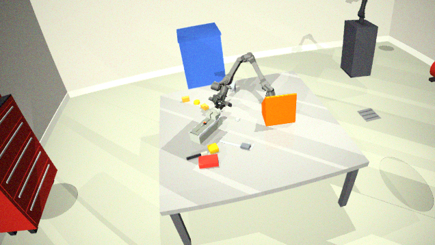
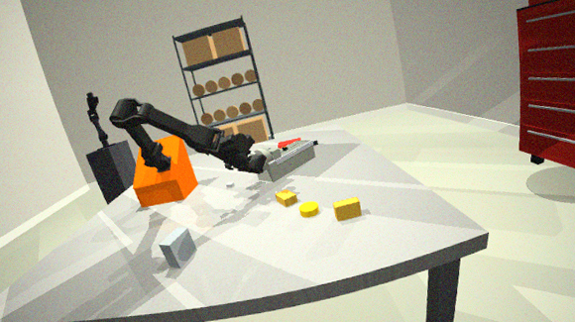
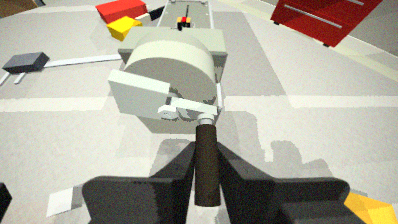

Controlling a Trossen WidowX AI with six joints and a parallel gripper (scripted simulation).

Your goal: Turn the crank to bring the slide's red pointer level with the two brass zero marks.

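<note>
Right now the dark brown crank handle is 20 mm above my gripper tip, 10 mm to the right of it and 10 mm behind it. The rest, counted from my gripper tip: yellow block: 340 mm to the left, 50 mm ahead, 40 mm below; then grey cube: 380 mm to the right, 170 mm behind, 20 mm below; then red pointer: 150 mm to the left, 90 mm ahead, 30 mm above.
</note>
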